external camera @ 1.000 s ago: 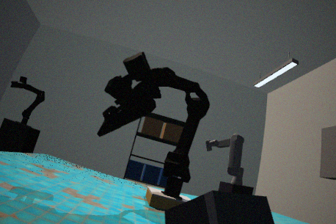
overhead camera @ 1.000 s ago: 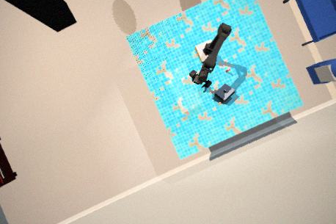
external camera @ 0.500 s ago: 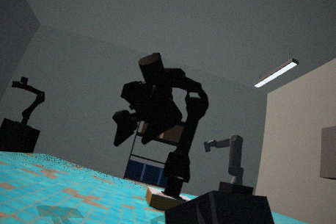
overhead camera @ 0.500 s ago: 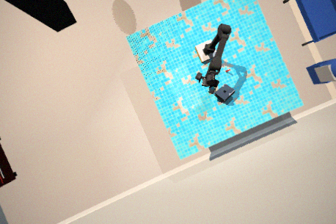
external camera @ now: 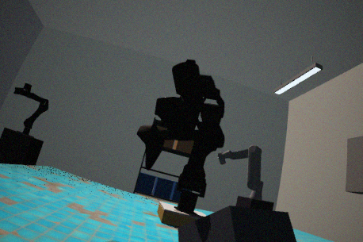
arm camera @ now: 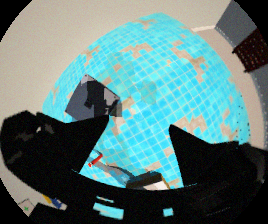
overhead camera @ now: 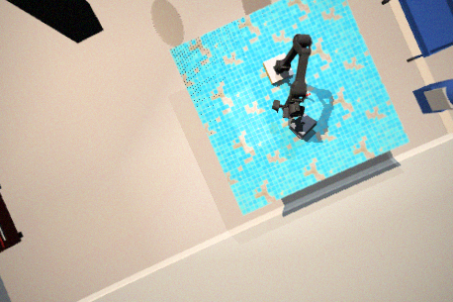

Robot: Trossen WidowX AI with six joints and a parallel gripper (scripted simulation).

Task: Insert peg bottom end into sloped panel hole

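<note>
Now: gripper tip 240 mm to the right of the red peg, 90 mm above it and 40 mm past it. Also, from my gripper tip: grey sloped panel: 130 mm ahead, 100 mm to the left, 80 mm below.
</note>
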